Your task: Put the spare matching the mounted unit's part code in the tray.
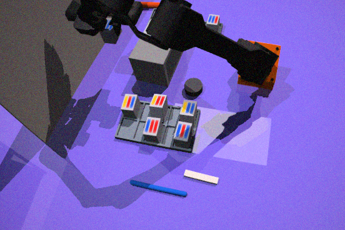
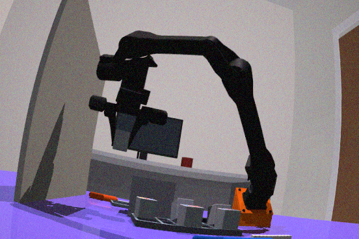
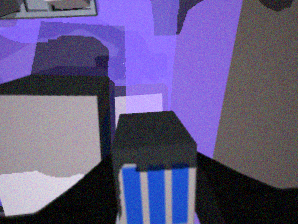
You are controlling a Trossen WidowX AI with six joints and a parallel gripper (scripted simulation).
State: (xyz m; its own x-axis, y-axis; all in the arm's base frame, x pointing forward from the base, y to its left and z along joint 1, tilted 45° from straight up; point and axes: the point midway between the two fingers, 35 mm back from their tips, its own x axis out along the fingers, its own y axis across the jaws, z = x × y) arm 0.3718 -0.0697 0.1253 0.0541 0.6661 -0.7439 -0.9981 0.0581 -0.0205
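Right now my gripper tip is 230 mm to the left of the grey-floored tray, 160 mm above it and 50 mm past it. From my gripper tip the other things lie so: grey mounted unit: 110 mm below, 90 mm behind, 40 mm to the right; blue rod: 320 mm to the left, 190 mm behind, 160 mm below; black puck: 210 mm behind, 150 mm below, 30 mm to the left.
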